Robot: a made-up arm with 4 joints.
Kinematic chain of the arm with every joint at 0, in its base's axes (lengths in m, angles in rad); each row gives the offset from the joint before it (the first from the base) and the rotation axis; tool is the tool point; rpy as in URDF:
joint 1: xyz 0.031 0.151 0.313 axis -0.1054 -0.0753 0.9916
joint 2: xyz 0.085 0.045 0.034 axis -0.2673 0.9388 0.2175
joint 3: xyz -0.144 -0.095 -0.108 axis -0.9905 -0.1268 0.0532
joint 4: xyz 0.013 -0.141 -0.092 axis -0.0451 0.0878 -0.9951
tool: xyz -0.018 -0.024 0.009 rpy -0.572 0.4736 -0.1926
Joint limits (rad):
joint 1: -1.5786..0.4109
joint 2: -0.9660..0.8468
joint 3: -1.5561..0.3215
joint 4: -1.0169..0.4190
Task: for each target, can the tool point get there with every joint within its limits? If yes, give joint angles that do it. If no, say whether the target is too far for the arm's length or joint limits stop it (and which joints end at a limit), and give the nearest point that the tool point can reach.
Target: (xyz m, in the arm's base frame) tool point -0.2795 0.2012 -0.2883
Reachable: no: too far | nearest point -0.0885 0.1388 0.0163 | short by 0.365 m
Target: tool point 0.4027 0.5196 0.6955
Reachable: no: too far | nearest point -0.0279 0.3667 0.3483 | short by 0.574 m
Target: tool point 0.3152 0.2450 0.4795
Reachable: no: joint limits stop it (at a limit: joint 1, joint 2, joint 3, joint 4) | nearest point -0.0279 0.3667 0.3483 | short by 0.387 m
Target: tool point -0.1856 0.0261 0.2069
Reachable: yes | joints -0.7209 0.2391 0.0409 -0.4146
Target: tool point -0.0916 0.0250 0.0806
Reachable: yes | joints -0.8242 -0.4250 0.0166 -0.9086
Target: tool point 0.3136 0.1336 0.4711
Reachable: no: joint limits stop it (at a limit: joint 1, joint 2, joint 3, joint 4) | nearest point 0.1209 -0.1016 0.3889 | short by 0.315 m
